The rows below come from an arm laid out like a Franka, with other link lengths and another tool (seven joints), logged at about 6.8 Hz.
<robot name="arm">
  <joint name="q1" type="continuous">
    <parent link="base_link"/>
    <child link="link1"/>
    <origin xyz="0 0 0.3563" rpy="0 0 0"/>
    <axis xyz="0 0 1"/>
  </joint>
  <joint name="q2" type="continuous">
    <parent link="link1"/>
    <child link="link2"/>
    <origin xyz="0 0 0" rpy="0 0 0"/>
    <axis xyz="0 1 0"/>
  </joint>
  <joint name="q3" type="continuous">
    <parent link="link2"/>
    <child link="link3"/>
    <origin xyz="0 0 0.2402" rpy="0 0 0"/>
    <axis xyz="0 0 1"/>
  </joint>
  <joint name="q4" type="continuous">
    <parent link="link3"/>
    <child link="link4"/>
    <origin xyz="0.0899 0 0" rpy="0 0 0"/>
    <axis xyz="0 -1 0"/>
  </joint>
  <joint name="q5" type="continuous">
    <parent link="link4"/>
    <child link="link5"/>
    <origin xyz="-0.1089 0 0.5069" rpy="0 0 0"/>
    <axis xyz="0 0 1"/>
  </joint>
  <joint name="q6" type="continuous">
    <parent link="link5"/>
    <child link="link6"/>
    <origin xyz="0 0 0" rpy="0 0 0"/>
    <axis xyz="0 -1 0"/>
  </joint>
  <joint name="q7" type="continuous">
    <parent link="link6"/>
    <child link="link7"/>
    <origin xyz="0.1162 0 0" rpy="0 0 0"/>
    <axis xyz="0 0 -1"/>
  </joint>
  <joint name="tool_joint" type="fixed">
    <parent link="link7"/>
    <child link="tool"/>
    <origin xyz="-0.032 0.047 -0.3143" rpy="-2.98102 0 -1.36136"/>
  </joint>
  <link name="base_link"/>
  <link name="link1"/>
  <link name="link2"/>
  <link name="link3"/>
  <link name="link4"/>
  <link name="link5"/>
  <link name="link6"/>
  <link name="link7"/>
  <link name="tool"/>
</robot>
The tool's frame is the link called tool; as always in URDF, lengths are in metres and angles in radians. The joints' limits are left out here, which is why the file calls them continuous.
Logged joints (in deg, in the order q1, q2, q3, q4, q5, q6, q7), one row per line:
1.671, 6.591, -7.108, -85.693, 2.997, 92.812, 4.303
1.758, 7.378, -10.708, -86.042, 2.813, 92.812, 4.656
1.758, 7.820, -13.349, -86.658, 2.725, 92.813, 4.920
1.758, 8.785, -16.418, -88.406, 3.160, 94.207, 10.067
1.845, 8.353, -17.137, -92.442, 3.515, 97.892, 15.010
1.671, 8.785, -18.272, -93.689, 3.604, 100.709, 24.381
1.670, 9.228, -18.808, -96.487, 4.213, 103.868, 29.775
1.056, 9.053, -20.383, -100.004, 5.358, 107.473, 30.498
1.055, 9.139, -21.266, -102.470, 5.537, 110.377, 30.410
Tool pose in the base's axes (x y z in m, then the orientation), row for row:
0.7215, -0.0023, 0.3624, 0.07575, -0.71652, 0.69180, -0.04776
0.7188, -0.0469, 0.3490, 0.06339, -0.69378, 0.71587, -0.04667
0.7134, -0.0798, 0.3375, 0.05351, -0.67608, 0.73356, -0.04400
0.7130, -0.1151, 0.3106, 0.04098, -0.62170, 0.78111, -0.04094
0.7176, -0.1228, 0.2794, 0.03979, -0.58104, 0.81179, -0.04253
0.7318, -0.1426, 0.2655, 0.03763, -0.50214, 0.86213, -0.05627
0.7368, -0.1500, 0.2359, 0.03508, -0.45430, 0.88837, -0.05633
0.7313, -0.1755, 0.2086, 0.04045, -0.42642, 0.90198, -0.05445
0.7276, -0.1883, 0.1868, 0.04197, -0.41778, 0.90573, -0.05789
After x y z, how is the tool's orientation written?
As a quaternion, w x y z.
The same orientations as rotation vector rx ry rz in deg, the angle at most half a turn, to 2 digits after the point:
-123.10, 118.85, -8.21
-120.08, 123.90, -8.08
-117.72, 127.72, -7.66
-109.08, 137.05, -7.18
-102.02, 142.53, -7.47
-88.28, 151.57, -9.89
-80.00, 156.43, -9.92
-74.84, 158.30, -9.56
-73.26, 158.81, -10.15

